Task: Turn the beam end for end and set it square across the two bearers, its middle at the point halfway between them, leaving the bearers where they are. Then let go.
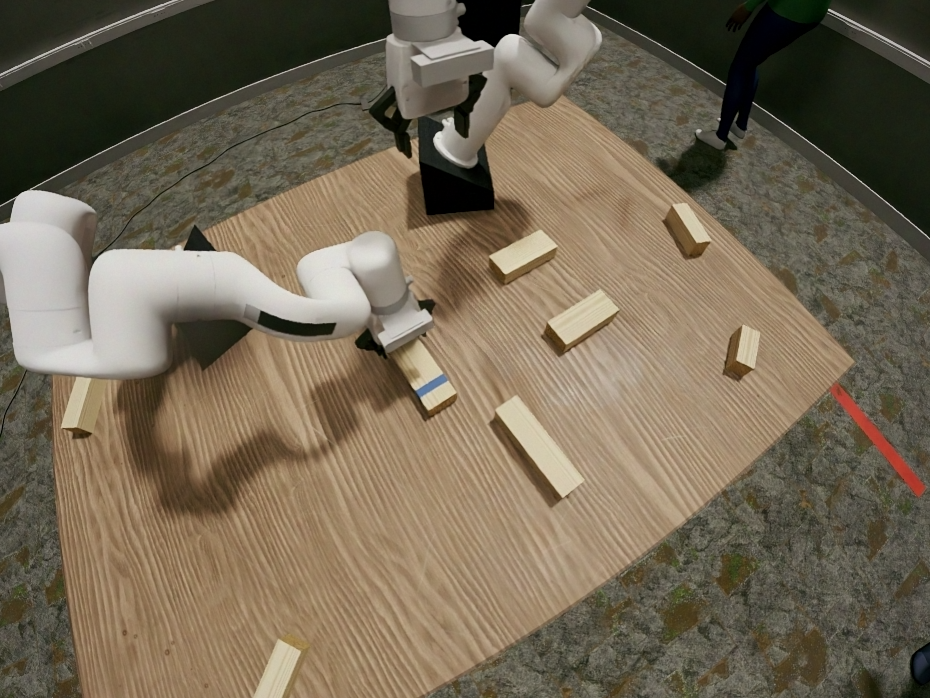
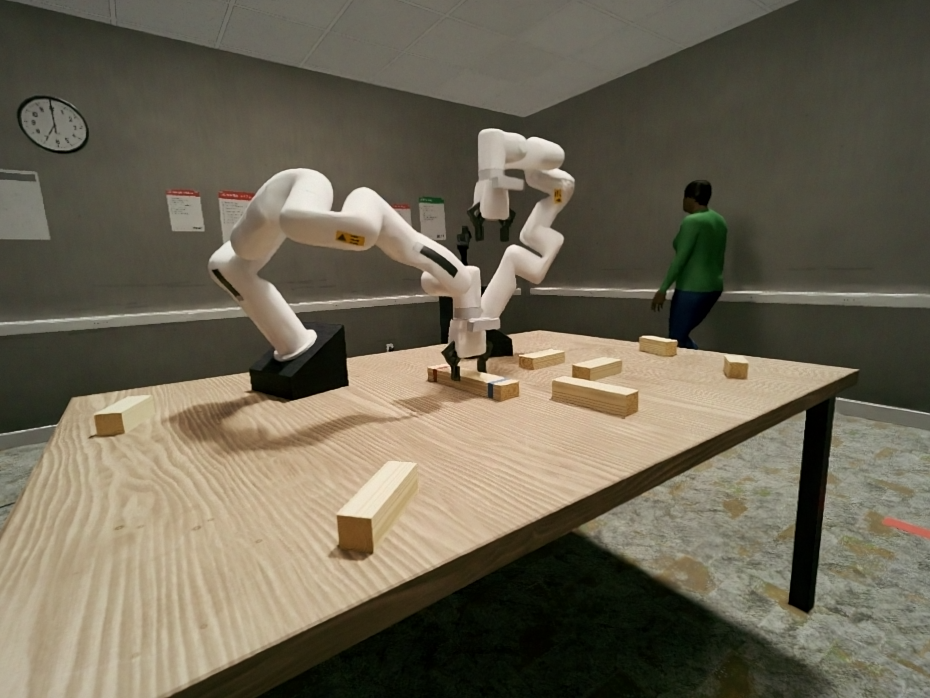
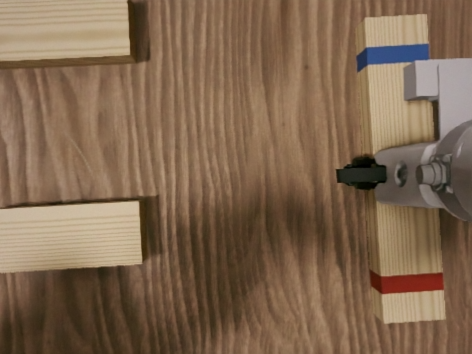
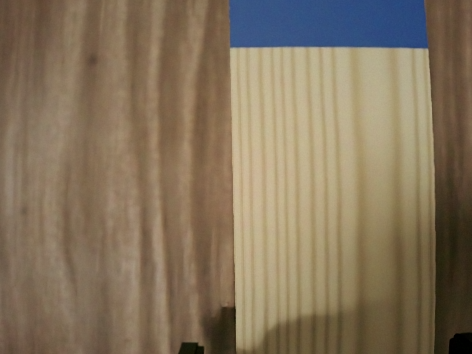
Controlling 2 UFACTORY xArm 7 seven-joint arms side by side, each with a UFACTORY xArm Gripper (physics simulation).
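Pixels of known places: left gripper, fingertip midpoint: (image 1: 434, 143) (image 2: 492, 241); right gripper, fingertip midpoint: (image 2: 469, 377); left arm's base, link origin: (image 1: 455, 150); right arm's base, link origin: (image 2: 296, 346).
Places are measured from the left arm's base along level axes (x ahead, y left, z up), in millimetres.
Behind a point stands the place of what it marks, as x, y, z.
The beam (image 1: 420, 368) @[483, -300, -81] (image 2: 469, 383) @[451, -337, -96] (image 3: 402, 240) @[337, -314, -81] (image 4: 330, 175) @[477, -300, -81] lies flat on the table beside the bearers, off their ends, and runs crosswise to them. Its blue band (image 1: 431, 386) @[527, -295, -81] is at the front end, its red band (image 3: 407, 283) @[294, -323, -81] at the back end. One bearer (image 1: 582, 320) @[531, 44, -81] (image 2: 597, 367) @[560, 15, -84] (image 3: 65, 30) @[521, 41, -81] and the other bearer (image 1: 523, 256) @[329, 17, -81] (image 2: 541, 359) @[351, -8, -91] (image 3: 70, 237) @[315, 20, -81] lie parallel. My right gripper (image 1: 400, 332) @[408, -311, -92] (image 2: 468, 373) @[408, -311, -92] (image 4: 325, 346) @[408, -311, -92] is open, astride the beam's middle, with gaps beside it. My left gripper (image 1: 434, 142) @[324, -167, 274] (image 2: 491, 236) @[324, -167, 274] is open and empty, high at the back.
A longer block (image 1: 538, 447) @[721, -173, -72] (image 2: 593, 394) @[740, -191, -86] lies in front of the bearers. Shorter blocks lie at the right, one (image 1: 687, 229) @[430, 444, -72] (image 2: 658, 345) @[442, 441, -86] further back than the other (image 1: 742, 350) @[753, 329, -75] (image 2: 736, 366) @[777, 308, -86]. More blocks lie at the far left (image 1: 82, 405) @[229, -1062, -72] and the front (image 2: 375, 507) @[950, -774, -75].
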